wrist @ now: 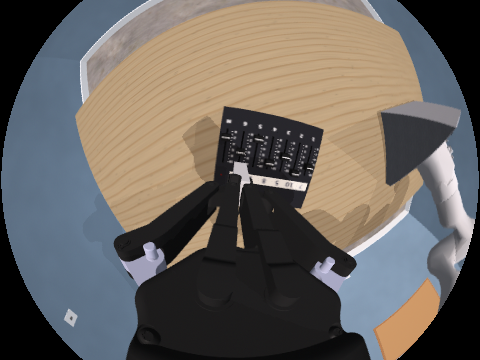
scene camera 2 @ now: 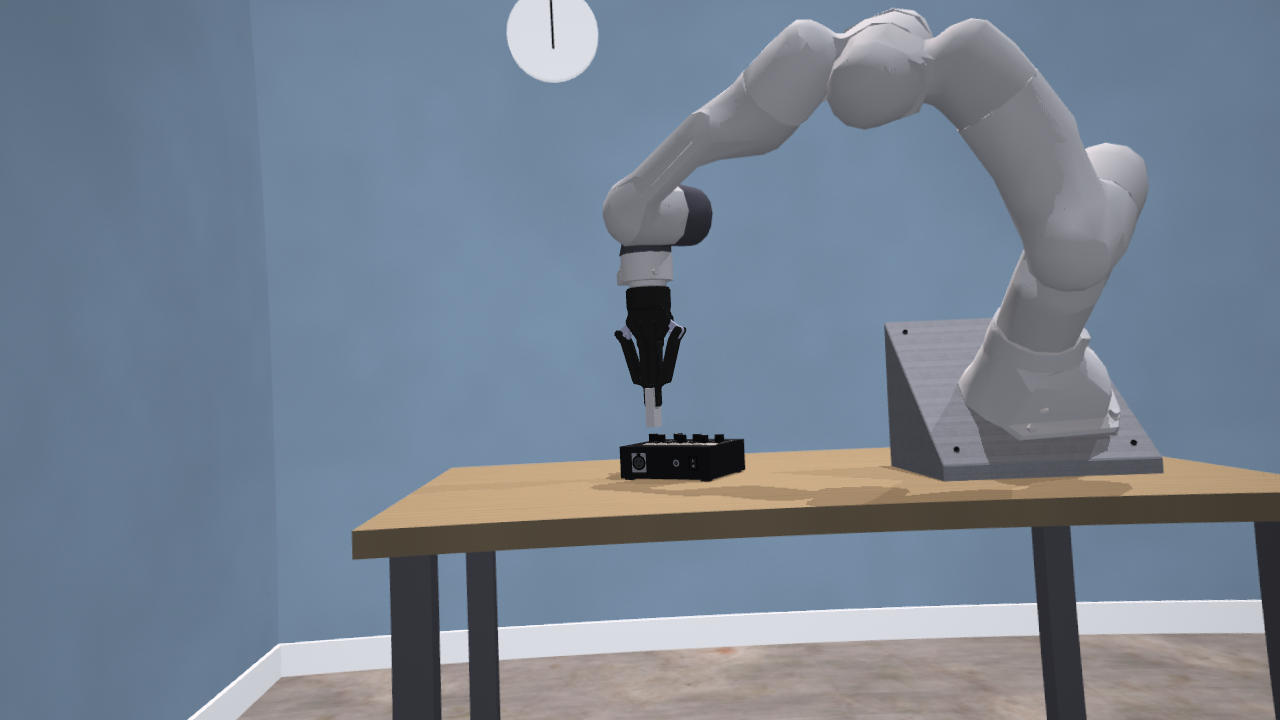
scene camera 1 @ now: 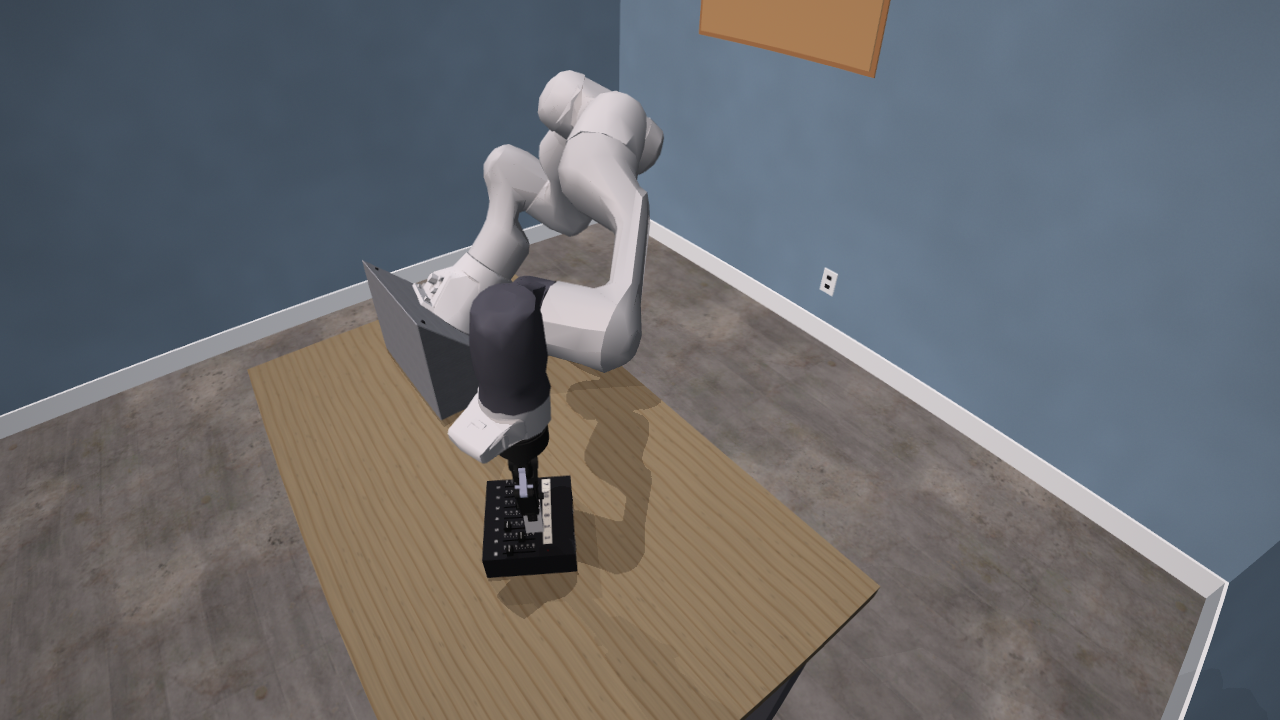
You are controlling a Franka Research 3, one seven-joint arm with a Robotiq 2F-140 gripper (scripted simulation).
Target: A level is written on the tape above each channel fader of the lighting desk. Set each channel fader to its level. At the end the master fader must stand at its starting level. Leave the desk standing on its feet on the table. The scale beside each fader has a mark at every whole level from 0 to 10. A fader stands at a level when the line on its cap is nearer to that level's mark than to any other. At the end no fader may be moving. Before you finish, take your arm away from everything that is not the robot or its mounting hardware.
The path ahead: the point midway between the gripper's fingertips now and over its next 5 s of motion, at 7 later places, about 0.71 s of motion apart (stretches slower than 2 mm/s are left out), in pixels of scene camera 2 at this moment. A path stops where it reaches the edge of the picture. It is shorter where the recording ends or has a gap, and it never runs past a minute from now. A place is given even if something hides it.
My gripper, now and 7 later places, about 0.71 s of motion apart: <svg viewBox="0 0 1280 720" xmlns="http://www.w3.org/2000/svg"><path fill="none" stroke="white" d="M654 426L654 431L653 437L654 439L658 439L660 438L661 438L661 437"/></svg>
